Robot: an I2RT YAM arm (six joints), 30 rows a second.
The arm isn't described. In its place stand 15 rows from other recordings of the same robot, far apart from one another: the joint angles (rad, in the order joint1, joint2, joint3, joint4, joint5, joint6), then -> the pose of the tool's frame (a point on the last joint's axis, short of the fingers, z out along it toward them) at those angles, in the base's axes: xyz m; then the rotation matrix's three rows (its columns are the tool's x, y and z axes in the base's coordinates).
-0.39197, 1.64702, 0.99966, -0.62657, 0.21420, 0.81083 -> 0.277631 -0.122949 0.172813; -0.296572 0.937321 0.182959; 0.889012 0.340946 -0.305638; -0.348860 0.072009 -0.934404
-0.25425, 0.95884, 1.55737, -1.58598, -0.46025, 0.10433 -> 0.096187 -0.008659 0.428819; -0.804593 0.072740 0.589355; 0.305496 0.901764 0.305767; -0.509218 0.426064 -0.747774
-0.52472, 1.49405, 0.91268, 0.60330, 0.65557, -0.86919 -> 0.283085 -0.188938 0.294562; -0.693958 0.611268 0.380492; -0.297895 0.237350 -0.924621; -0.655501 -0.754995 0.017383
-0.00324, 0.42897, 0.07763, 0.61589, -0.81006, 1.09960 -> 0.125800 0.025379 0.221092; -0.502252 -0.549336 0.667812; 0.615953 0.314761 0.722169; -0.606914 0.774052 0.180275
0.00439, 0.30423, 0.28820, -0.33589, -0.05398, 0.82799 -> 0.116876 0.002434 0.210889; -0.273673 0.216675 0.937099; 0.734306 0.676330 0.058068; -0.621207 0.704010 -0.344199
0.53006, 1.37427, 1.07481, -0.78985, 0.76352, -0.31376 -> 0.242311 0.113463 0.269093; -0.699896 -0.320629 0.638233; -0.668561 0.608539 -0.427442; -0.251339 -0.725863 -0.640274
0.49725, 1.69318, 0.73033, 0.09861, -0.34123, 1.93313 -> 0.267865 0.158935 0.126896; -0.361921 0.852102 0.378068; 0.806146 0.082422 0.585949; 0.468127 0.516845 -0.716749
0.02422, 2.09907, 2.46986, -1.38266, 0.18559, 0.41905 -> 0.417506 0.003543 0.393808; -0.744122 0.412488 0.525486; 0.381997 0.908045 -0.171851; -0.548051 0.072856 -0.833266
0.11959, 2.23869, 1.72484, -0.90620, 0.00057, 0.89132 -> 0.439655 0.052810 0.144244; -0.709564 0.688671 0.149171; 0.698234 0.715659 0.017351; -0.094807 0.116468 -0.988659
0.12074, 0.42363, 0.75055, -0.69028, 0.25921, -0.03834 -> 0.093842 0.002194 0.318992; -0.357224 0.107801 0.927777; -0.080664 0.986045 -0.145629; -0.930529 -0.126860 -0.343543
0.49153, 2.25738, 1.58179, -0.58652, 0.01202, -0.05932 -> 0.396354 0.211705 0.106874; -0.810675 -0.517693 0.273494; -0.501241 0.855059 0.132782; -0.302594 -0.029443 -0.952665
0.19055, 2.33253, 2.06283, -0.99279, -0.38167, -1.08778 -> 0.475494 0.105223 0.195104; -0.180598 -0.961749 0.205968; -0.871859 0.253466 0.419066; -0.455242 -0.103892 -0.884286
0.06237, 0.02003, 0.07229, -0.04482, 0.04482, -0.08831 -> 0.107034 0.005087 0.192320; 0.008944 -0.016827 0.999818; -0.087720 0.995991 0.017547; -0.996105 -0.087861 0.007432
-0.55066, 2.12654, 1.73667, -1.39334, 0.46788, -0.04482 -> 0.320881 -0.215866 0.196756; -0.849484 0.348279 -0.396331; 0.474669 0.832446 -0.285873; 0.230361 -0.430970 -0.872467
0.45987, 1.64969, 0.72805, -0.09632, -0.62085, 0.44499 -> 0.251371 0.147612 0.130166; -0.961578 -0.244653 0.124549; -0.085546 0.698115 0.710856; -0.260863 0.672889 -0.692221
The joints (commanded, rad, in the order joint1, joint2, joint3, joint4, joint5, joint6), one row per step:
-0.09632, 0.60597, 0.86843, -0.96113, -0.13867, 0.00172
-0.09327, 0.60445, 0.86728, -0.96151, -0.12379, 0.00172
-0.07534, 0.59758, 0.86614, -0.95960, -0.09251, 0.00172
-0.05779, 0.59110, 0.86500, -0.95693, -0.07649, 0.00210
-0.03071, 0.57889, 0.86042, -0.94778, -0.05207, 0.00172
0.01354, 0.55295, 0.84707, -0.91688, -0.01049, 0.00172
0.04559, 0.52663, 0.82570, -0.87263, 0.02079, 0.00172
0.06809, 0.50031, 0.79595, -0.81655, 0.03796, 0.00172
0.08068, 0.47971, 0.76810, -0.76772, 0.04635, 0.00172
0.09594, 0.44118, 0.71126, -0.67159, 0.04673, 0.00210
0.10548, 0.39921, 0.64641, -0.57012, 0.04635, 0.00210
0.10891, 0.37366, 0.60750, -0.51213, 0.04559, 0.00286
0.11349, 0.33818, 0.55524, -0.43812, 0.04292, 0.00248
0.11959, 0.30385, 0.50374, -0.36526, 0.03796, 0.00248
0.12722, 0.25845, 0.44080, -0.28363, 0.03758, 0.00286
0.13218, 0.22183, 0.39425, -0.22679, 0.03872, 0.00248
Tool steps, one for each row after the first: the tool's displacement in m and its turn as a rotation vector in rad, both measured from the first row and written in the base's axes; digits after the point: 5 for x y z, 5 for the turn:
-0.00025, -0.00017, -0.00029, -0.00953, 0.00092, -0.00834
-0.00135, 0.00073, 0.00004, -0.03010, -0.00507, -0.01448
-0.00234, 0.00209, 0.00044, -0.04041, -0.01252, -0.00964
-0.00385, 0.00412, 0.00083, -0.05656, -0.02886, -0.00162
-0.00624, 0.00721, 0.00157, -0.08172, -0.07245, 0.00852
-0.00748, 0.00929, 0.00115, -0.09786, -0.12232, 0.01326
-0.00753, 0.01094, -0.00071, -0.10369, -0.17570, 0.01885
-0.00705, 0.01194, -0.00309, -0.10460, -0.21769, 0.02199
-0.00576, 0.01360, -0.00850, -0.09691, -0.29597, 0.03187
-0.00455, 0.01472, -0.01563, -0.08884, -0.37467, 0.03676
-0.00413, 0.01515, -0.02020, -0.08336, -0.41921, 0.03764
-0.00400, 0.01574, -0.02668, -0.07650, -0.47641, 0.04110
-0.00388, 0.01657, -0.03320, -0.06788, -0.53214, 0.04807
-0.00451, 0.01731, -0.04177, -0.05932, -0.59612, 0.05159
-0.00544, 0.01766, -0.04833, -0.05405, -0.64291, 0.05238

